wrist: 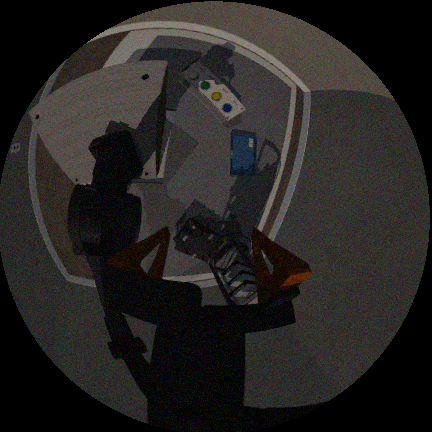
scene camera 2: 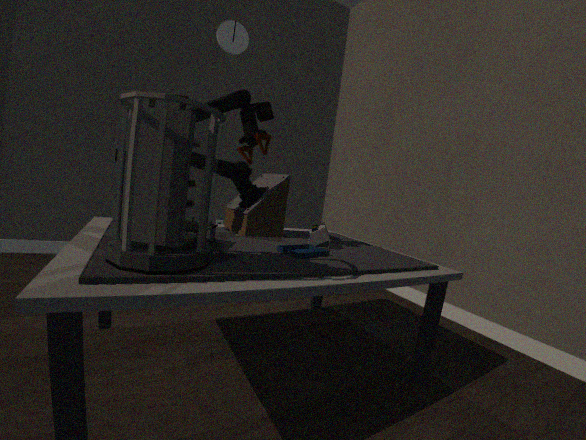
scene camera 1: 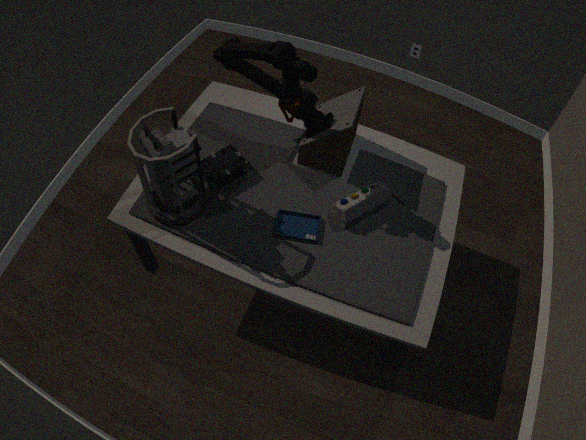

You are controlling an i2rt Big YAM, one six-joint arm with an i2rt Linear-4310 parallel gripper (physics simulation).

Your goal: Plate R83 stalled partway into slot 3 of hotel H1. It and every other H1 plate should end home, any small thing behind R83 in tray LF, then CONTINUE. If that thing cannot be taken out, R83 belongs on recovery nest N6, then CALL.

My gripper shows in the wrist view (209, 231), in scene camera 2 and in scene camera 1. The same spot on my gripper: (scene camera 2: 259, 136) is (scene camera 1: 281, 107).
